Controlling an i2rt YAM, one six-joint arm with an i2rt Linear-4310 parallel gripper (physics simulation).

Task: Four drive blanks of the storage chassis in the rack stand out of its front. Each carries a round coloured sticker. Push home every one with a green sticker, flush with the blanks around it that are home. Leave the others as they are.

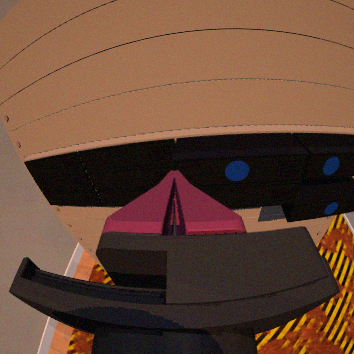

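The black storage chassis point(60, 180) runs as a band across the rack point(150, 60). Three drive blanks with blue stickers show: one point(270, 167) right of the fingertips, one point(342, 155) at the right edge in the upper row, and one point(305, 204) below it that stands out clearly. How far the first stands out is hard to tell. No green sticker shows; the fingers cover part of the chassis's lower row. My gripper point(173, 177) is shut and empty, its pink fingertips together in front of the chassis, left of the first blue sticker. Whether they touch it cannot be told.
Tan panels of the rack lie above and below the chassis. A small grey surface point(271, 213) shows under the blanks, right of the fingers. A rust-coloured floor with yellow and black stripes point(300, 320) lies below, and a grey area point(25, 225) is at the left.
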